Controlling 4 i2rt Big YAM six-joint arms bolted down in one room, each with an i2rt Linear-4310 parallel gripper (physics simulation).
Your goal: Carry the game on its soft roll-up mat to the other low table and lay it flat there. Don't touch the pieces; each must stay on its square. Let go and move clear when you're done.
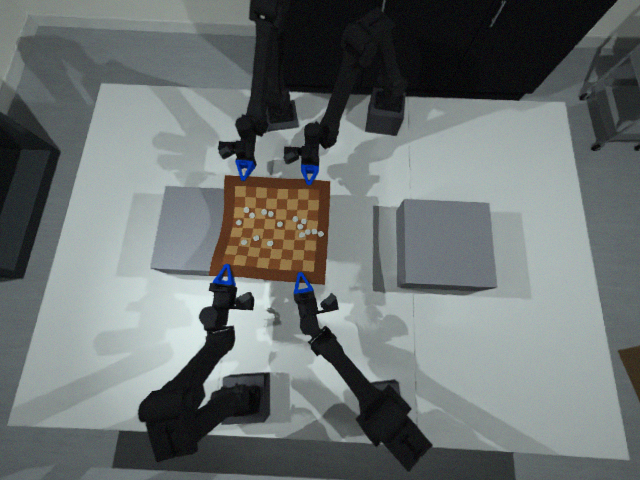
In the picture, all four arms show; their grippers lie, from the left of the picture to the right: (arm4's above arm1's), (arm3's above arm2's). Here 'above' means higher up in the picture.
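Note:
The checkered game mat (276,181) hangs between the two low tables, its left part over the left grey table (187,229); its left edge is bowed. Several white pieces (279,224) stand on it, bunched, with one (320,233) on the brown right border. Arm4's gripper (244,177) is shut on the mat's upper edge near the left corner, arm3's gripper (309,182) on that edge farther right. Arm1's gripper (225,267) is shut on the lower edge near the left corner, arm2's gripper (301,275) on it farther right. The right grey table (444,242) stands apart from the mat.
All four arms stand on the big white table (516,361), two along its upper edge and two along its lower edge. A black cabinet (439,46) is beyond the upper edge, a dark bin (38,206) at the far left, and a cart stands at the upper right.

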